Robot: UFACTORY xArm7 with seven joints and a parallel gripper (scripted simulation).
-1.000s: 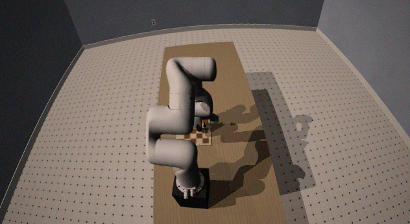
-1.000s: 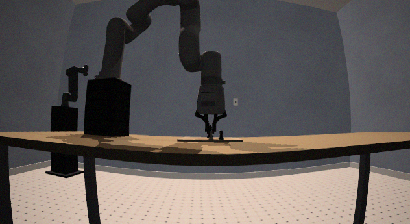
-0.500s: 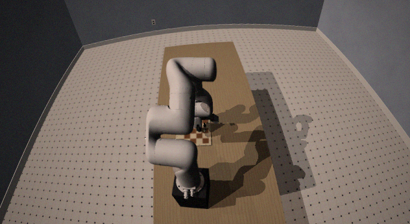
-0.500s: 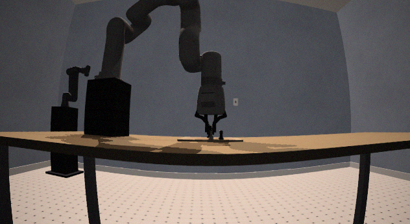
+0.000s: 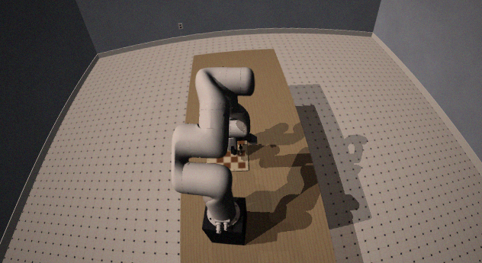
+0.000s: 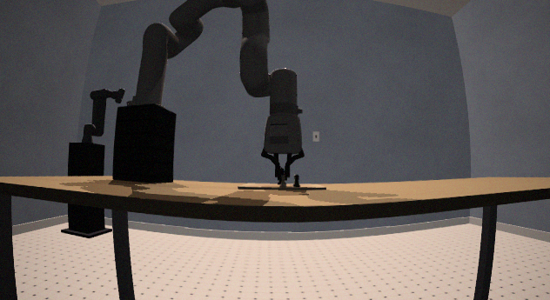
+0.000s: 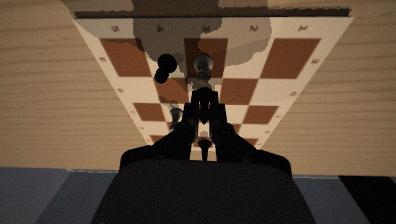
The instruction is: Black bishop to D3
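Right now the black bishop is 1 cm below my hand. The rest, counted from my hand: black pawn (4 cm ahead, 3 cm to the right, 2 cm below); chessboard (4 cm to the left, 4 cm below).
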